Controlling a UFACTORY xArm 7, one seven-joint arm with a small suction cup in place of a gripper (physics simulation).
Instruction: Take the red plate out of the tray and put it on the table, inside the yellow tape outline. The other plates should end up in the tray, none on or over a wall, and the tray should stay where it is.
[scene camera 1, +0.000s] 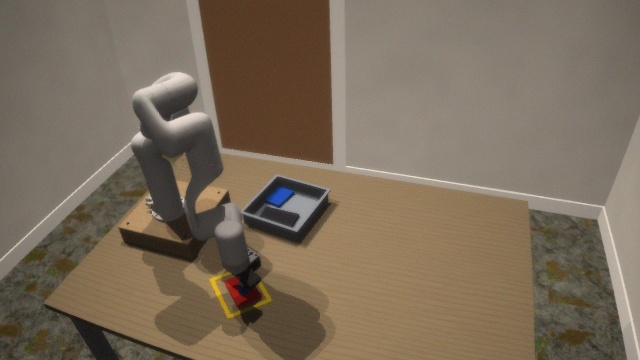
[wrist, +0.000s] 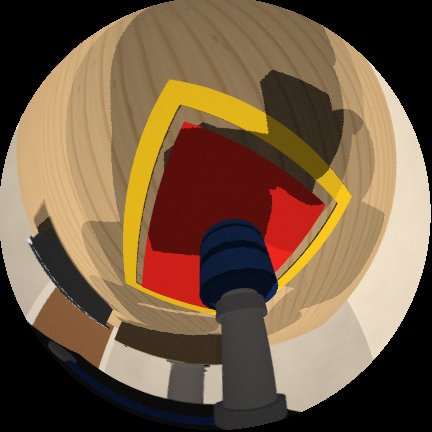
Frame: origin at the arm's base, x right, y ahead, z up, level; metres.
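Seen in the pictures: hand, its tool point: (scene camera 1: 244, 293) (wrist: 229, 234); arm's base, origin of its link: (scene camera 1: 170, 209) (wrist: 187, 362).
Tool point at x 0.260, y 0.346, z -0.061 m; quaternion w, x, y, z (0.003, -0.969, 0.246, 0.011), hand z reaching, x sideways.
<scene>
Offsets run from my tool point to a thing's top centre. Level surfaces: height alone.
My gripper, a small dark blue suction cup (scene camera 1: 244, 289) (wrist: 236, 262), is on the top face of the red plate {dy -0.007, dx -0.011, dz +0.011 m} (scene camera 1: 249, 299) (wrist: 172, 272) and holds it roughly level. The plate is over the area inside the yellow tape outline (scene camera 1: 220, 298) (wrist: 131, 215), low at the table; a small gap beneath it is hard to judge. In the wrist view tape shows around much of the plate, and the cup hides part of its near edge. The blue plate {dy -0.009, dx -0.455, dz +0.009 m} (scene camera 1: 279, 196) and the black plate {dy +0.013, dx -0.334, dz +0.009 m} (scene camera 1: 280, 216) lie apart inside the grey tray {dy +0.035, dx -0.386, dz +0.046 m} (scene camera 1: 314, 215) (wrist: 67, 272).
The tray stands behind the outline, toward the door (scene camera 1: 270, 75). The arm stands on a wooden base block (scene camera 1: 160, 241) at the left of the table {dz -0.004 m} (scene camera 1: 425, 260). The arm's shadows fall around the outline.
</scene>
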